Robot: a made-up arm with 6 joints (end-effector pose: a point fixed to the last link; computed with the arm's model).
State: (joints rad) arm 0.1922 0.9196 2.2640 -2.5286 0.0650 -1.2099
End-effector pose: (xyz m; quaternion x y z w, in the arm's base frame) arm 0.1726 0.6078 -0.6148 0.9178 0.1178 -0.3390 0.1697
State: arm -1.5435 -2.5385 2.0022 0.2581 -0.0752 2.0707
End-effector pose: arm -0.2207 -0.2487 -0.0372 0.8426 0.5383 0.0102 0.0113
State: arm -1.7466 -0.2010 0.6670 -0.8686 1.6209 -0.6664
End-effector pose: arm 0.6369 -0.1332 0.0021 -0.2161 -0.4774 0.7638 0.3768
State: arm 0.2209 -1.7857 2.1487 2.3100 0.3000 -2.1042
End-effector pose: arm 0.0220 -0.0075 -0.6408 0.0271 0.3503 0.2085 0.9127
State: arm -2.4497 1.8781 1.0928 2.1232 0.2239 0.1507
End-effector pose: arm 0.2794 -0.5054 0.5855 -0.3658 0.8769 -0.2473 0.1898
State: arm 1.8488 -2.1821 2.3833 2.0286 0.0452 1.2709
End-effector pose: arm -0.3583 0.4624 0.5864 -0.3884 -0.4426 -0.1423 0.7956
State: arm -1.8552 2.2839 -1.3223 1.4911 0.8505 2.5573
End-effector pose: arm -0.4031 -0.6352 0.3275 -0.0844 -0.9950 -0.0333 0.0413
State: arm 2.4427 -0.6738 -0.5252 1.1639 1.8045 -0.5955
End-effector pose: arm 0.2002 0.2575 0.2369 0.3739 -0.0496 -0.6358 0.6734
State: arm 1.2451 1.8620 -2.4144 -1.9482 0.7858 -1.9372
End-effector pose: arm -0.0469 0.5977 -0.6510 0.7013 0.3323 -0.4127 0.4770
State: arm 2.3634 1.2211 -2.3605 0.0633 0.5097 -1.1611
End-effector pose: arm 0.0796 1.0213 0.2372 0.6336 0.2139 0.7262 0.1598
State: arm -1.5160 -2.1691 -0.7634 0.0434 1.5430 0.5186
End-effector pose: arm -0.0907 -0.7251 -0.8295 0.0764 0.5895 0.5936 0.5426
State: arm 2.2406 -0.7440 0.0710 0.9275 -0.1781 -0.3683
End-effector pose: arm 0.2895 0.0794 -0.0919 0.8203 0.1028 0.0391 0.5613
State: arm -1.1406 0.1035 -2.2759 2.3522 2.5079 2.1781
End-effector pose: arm 0.8024 -0.5571 0.2949 -0.3411 0.6535 -0.0461 0.6742
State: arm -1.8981 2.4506 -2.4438 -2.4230 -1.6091 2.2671
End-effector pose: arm -0.3880 -0.5936 0.7751 0.5565 0.5021 0.0048 0.6620
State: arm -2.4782 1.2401 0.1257 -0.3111 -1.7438 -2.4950
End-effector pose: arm 0.7199 0.5397 0.4050 0.6196 -0.6569 0.3158 0.2912
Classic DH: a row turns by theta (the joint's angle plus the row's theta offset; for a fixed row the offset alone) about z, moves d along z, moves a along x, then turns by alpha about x. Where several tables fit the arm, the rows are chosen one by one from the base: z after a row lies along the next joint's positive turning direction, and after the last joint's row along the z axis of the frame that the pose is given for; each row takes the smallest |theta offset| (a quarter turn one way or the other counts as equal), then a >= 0, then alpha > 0; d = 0 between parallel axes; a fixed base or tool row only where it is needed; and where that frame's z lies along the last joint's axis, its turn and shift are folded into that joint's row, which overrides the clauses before.
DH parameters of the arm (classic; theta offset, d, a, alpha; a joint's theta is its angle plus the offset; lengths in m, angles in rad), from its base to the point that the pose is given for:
base (fixed): 1.5708 0.05 0 1.5708
joint 1: 0 0.01 0.02 1.5708
joint 2: 1.5708 0.45 0.3 -1.5708
joint 3: 0 -0.12 0.08 1.5708
joint 4: 0 -0.27 0.36 -1.5708
joint 5: 1.5708 0.15 0.03 1.5708
joint 6: 1.5708 -0.2 0.36 1.5708
tool (fixed): 1.5708 0.03 0 0

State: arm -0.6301 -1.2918 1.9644 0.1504 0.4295 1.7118
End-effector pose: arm 0.1350 0.1711 -0.1514 -0.6812 0.1142 -0.7224 0.0319
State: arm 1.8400 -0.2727 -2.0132 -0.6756 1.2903 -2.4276
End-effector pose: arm 0.3318 0.4293 0.5788 0.0156 -0.2794 0.2676 0.9220
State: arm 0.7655 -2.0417 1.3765 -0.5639 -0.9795 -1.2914
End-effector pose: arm -0.1072 -0.4321 0.1068 -0.0781 -0.8995 0.1706 0.3946
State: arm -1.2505 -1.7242 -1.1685 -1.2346 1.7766 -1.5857
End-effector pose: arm -0.1462 -0.4822 -0.5014 -0.3727 0.1698 0.6653 0.6242
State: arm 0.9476 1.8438 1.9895 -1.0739 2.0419 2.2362
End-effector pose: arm 0.7468 0.0829 -0.1802 0.1968 -0.0207 0.7706 0.6059
